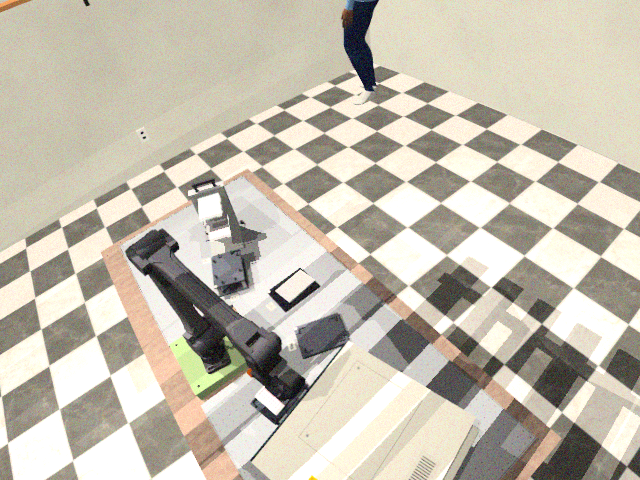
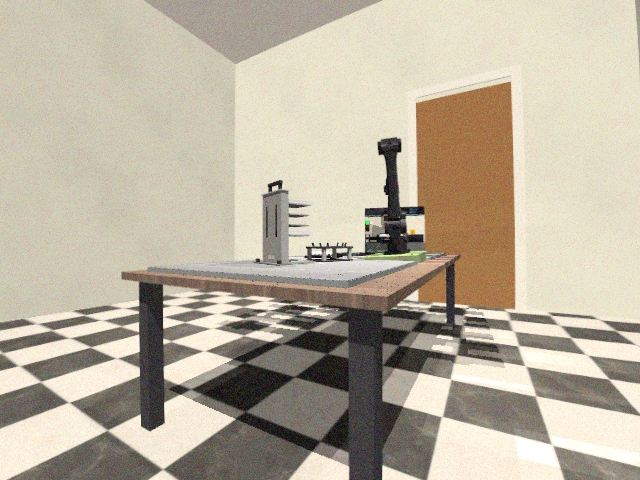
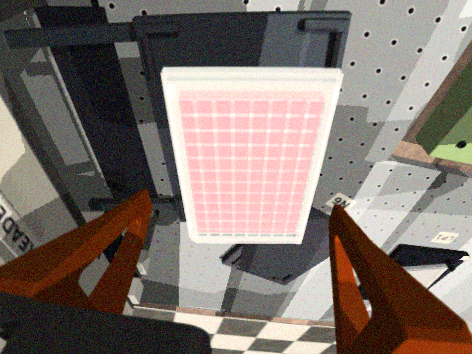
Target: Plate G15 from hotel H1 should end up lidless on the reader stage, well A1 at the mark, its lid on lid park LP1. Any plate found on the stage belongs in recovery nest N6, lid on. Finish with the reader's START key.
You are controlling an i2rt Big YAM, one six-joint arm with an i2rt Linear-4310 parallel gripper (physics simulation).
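Places are measured from the arm's base along level axes (x right, y ahead, z up), in centimetres.
Where they show: gripper, fingertip midpoint: (image 3: 238, 205); arm's base at its link origin: (image 1: 214, 355) (image 2: 397, 253).
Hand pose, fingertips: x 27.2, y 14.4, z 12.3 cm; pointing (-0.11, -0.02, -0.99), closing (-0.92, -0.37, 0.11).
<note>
Each offset is from my fingertips to the top centre of the thing. "spot": to the spot under its first point.
A plate with a pink well grid and clear-white rim {spot: dz -2.4, dx -0.3, dy -1.2 cm} (image 3: 250, 160) (image 1: 270, 400) appears to rest on the dark reader stage {spot: dz -4.3, dx +3.5, dy -5.8 cm} (image 3: 215, 42), which sticks out of the reader {dz +14.8, dx +28.0, dy +10.8 cm} (image 1: 356, 408). I cannot tell if it wears a lid, or where well A1 is. My gripper (image 3: 238, 205) is open and empty, its orange fingers apart from the plate on both sides. Nest N6 {dz -12.8, dx -15.3, dy +20.3 cm} (image 1: 322, 335) (image 3: 290, 260) holds no plate. A white flat piece {dz -11.5, dx -37.9, dy +22.0 cm} (image 1: 295, 287) (image 3: 425, 275) lies on the dark LP1 park {dz -12.7, dx -38.1, dy +21.0 cm} (image 1: 283, 305) (image 3: 415, 255). Hotel H1 (image 2: 275, 227) stands at the far end.
A dark nest on short posts (image 1: 227, 269) (image 2: 330, 250) stands between the hotel and the arm. The arm's green base (image 1: 206, 374) (image 2: 413, 255) is at the table's side. A green light or key {spot: dz +4.2, dx +3.9, dy +18.3 cm} (image 2: 367, 224) shows on the reader's front. A person (image 1: 360, 46) stands beyond the table.
</note>
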